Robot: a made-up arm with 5 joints. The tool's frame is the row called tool.
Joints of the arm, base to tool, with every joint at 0 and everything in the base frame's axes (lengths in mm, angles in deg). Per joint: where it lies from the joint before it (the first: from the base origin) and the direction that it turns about. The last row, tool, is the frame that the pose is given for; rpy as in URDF.
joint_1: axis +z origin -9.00 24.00 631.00
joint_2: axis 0 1 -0.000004 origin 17.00 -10.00 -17.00
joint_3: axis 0 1 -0.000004 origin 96.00 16.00 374.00
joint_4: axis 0 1 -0.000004 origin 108.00 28.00 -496.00
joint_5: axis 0 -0.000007 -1 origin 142.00 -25.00 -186.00
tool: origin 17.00 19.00 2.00 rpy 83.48 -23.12 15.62
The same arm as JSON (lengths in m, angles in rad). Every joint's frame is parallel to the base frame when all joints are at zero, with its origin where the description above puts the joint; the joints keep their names.
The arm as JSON. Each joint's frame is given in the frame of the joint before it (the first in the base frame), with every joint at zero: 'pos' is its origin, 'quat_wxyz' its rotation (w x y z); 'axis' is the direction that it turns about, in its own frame. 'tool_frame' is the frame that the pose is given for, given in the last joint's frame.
{
  "length_unit": "m",
  "angle_unit": "rad",
  "joints": [
    {
      "joint": "joint_1",
      "pos": [
        -0.009,
        0.024,
        0.631
      ],
      "quat_wxyz": [
        1.0,
        0.0,
        0.0,
        0.0
      ],
      "axis": "+z"
    },
    {
      "joint": "joint_2",
      "pos": [
        0.017,
        -0.01,
        -0.017
      ],
      "quat_wxyz": [
        1.0,
        0.0,
        0.0,
        0.0
      ],
      "axis": "+y"
    },
    {
      "joint": "joint_3",
      "pos": [
        0.096,
        0.016,
        0.374
      ],
      "quat_wxyz": [
        1.0,
        0.0,
        0.0,
        0.0
      ],
      "axis": "+y"
    },
    {
      "joint": "joint_4",
      "pos": [
        0.108,
        0.028,
        -0.496
      ],
      "quat_wxyz": [
        1.0,
        0.0,
        0.0,
        0.0
      ],
      "axis": "+y"
    },
    {
      "joint": "joint_5",
      "pos": [
        0.142,
        -0.025,
        -0.186
      ],
      "quat_wxyz": [
        1.0,
        0.0,
        0.0,
        0.0
      ],
      "axis": "-z"
    }
  ],
  "tool_frame": {
    "pos": [
      0.017,
      0.019,
      0.002
    ],
    "quat_wxyz": [
      0.706128,
      0.666516,
      -0.059509,
      0.231515
    ]
  }
}

